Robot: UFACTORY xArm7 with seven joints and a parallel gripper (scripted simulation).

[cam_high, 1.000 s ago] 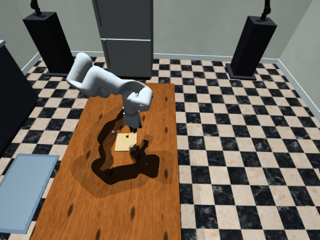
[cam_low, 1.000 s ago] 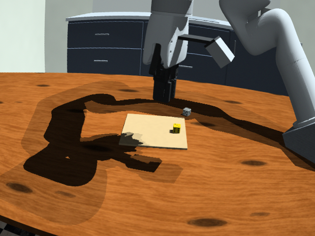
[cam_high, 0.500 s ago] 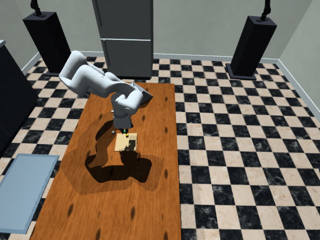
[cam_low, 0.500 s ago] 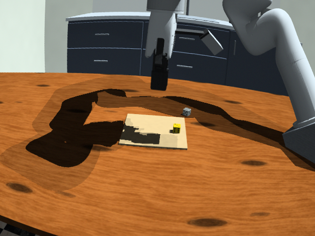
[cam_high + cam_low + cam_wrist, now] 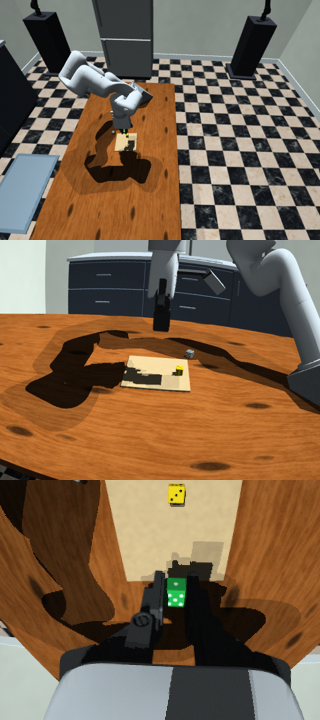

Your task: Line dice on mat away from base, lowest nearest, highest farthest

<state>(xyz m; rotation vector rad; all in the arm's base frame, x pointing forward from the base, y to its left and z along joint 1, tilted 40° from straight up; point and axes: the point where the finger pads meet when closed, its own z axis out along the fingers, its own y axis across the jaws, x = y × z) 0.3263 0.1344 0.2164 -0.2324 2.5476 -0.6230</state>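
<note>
The tan mat is 120 mm below my hand. From my hand the other things lie so: yellow die 110 mm below, 50 mm behind; white die 120 mm below, 110 mm to the right, 60 mm behind; green die 10 mm below.
</note>
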